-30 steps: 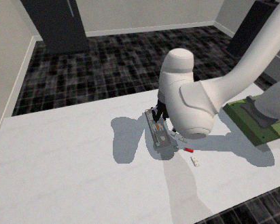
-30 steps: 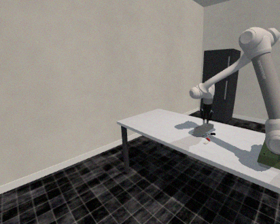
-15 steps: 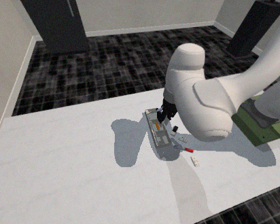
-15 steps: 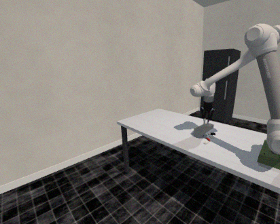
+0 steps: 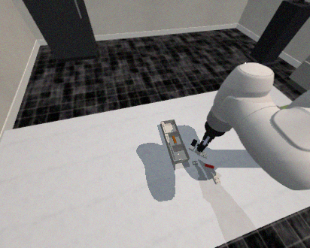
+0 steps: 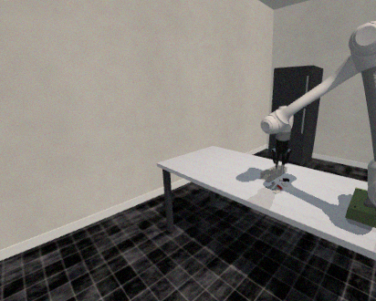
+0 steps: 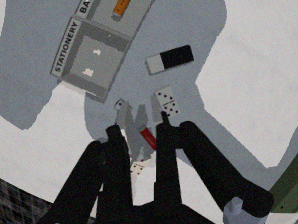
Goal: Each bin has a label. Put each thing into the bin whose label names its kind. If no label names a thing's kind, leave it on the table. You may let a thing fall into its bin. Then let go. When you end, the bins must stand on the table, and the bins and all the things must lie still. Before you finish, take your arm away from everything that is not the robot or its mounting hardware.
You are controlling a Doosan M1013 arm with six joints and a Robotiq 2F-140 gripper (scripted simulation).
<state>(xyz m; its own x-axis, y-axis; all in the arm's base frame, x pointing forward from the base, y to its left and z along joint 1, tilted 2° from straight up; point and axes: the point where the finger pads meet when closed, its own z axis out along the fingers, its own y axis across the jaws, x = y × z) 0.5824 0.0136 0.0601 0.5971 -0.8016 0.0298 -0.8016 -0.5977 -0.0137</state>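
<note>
Now: hand 4 cm past the red battery, 7 cm to the right of it and 10 cm above it. The rest, counted from my hand: grey piece (2 cm ahead, 3 cm to the left, 10 cm below); small black piece (1 cm behind, 6 cm to the right, 10 cm below); grey bin tray (8 cm ahead, 11 cm to the right, 8 cm below).
</note>
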